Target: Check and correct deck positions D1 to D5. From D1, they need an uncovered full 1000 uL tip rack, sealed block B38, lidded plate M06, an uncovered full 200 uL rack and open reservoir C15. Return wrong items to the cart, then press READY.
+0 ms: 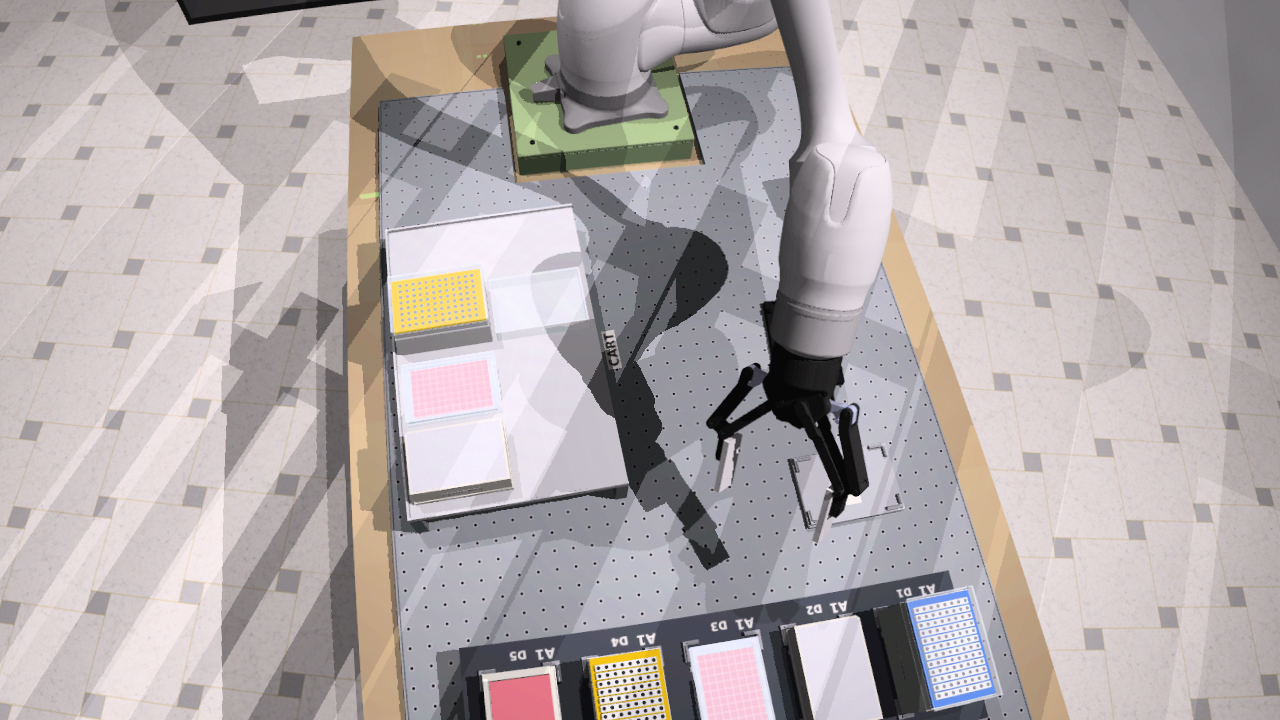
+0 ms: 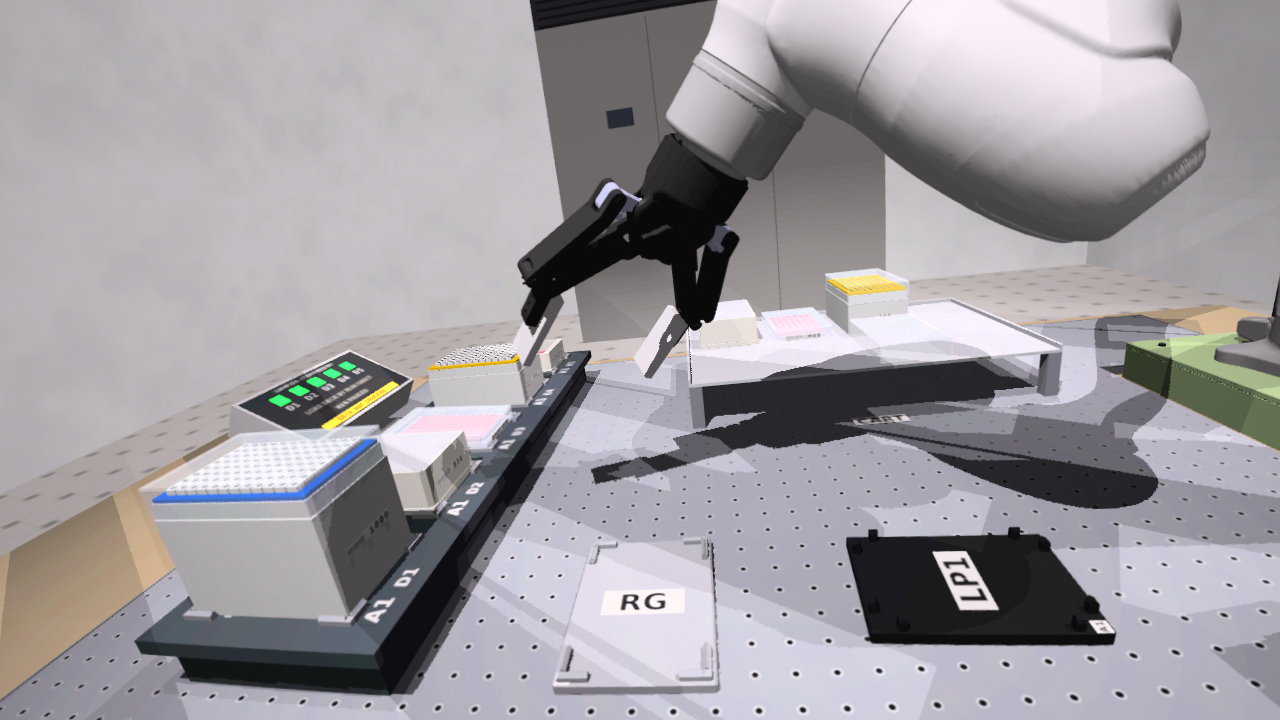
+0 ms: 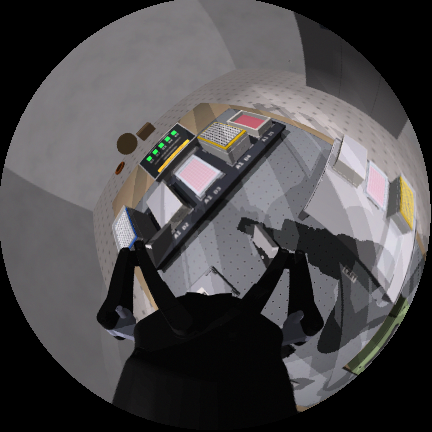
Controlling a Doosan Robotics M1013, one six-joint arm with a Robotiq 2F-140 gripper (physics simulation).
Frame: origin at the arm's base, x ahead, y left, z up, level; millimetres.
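Seen in the pictures: gripper, fingertip midpoint: (image 1: 770,511) (image 2: 586,361) (image 3: 212,233); arm's base, link origin: (image 1: 605,88).
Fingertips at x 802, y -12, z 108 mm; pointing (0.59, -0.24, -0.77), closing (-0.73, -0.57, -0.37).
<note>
Pixels of each thing's top centre, then the offset from my fingertips to it. "*": a spot on its surface instead.
- cart, top centre: (image 1: 496,346) (image 2: 841,332) (image 3: 384,215) dx -335, dy -267, dz -81 mm
- tall blue-framed tip rack, top centre: (image 2: 264,455) (image 1: 954,646) (image 3: 120,229) dx +215, dy +154, dz +6 mm
- uncovered yellow-framed tip rack, top centre: (image 1: 632,708) (image 2: 482,352) (image 3: 218,131) dx +169, dy -215, dz -33 mm
- open red reservoir, top centre: (image 3: 247,118) dx +154, dy -338, dz -66 mm
- clear outline, surface spot: (image 1: 537,300) * dx -381, dy -197, dz -62 mm
- RG pad, top centre: (image 2: 642,595) (image 1: 849,482) (image 3: 204,297) dx -35, dy +163, dz -133 mm
- black LP1 pad, top centre: (image 2: 964,567) (image 1: 805,338) dx -262, dy +181, dz -127 mm
- panel, surface spot: (image 2: 313,380) * dx +347, dy -112, dz -15 mm
My gripper (image 1: 775,492) (image 2: 597,340) (image 3: 212,233) is open and empty, high above the table between the deck and the cart (image 1: 554,429) (image 2: 984,338) (image 3: 325,200). D1 holds a tall blue-framed tip rack (image 1: 953,644) (image 2: 259,555) (image 3: 125,229) under a clear cover. D2 holds a white block (image 1: 832,662) (image 2: 420,465) (image 3: 167,204), its label unreadable. D3 holds a pink plate (image 1: 729,680) (image 2: 452,427) (image 3: 196,175) with a clear lid. D4 holds an uncovered yellow-framed tip rack (image 1: 629,685) (image 2: 474,385) (image 3: 222,135). D5 holds an open red reservoir (image 1: 520,698) (image 3: 250,121).
The cart bears a covered yellow rack (image 1: 438,300) (image 2: 863,308), a pink plate (image 1: 452,387) (image 2: 794,324), a white block (image 1: 456,456) (image 2: 729,326) and a clear outline (image 1: 537,300). The RG pad (image 2: 644,644) and black LP1 pad (image 2: 1033,573) lie on the table. A panel (image 2: 313,380) shows green lights.
</note>
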